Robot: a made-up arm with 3 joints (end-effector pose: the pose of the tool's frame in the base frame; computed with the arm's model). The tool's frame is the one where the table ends. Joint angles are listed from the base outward.
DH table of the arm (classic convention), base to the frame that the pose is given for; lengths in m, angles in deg. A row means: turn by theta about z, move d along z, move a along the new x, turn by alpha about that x. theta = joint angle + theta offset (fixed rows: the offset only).
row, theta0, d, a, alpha
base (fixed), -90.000, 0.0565, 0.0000, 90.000
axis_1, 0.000, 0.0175, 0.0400, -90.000
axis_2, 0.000, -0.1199, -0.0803, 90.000
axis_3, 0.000, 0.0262, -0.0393, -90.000
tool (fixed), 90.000, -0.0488, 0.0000, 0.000
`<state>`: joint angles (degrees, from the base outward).
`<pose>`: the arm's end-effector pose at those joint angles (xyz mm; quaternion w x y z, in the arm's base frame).
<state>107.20 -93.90 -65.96</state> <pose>124.8 -92.3 109.6 0.6389 -0.2404 -0.7295 -0.0436</pose>
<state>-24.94 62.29 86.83</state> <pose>-59.6 25.2 -110.3 0.7340 -0.4401 -0.4282 0.2901</pose>
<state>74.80 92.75 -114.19</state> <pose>-124.8 -80.5 108.6 0.6496 0.2325 0.7216 -0.0567</pose>
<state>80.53 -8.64 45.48</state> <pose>-32.4 -173.7 -9.1 0.4526 -0.8885 -0.0227 -0.0718</pose>
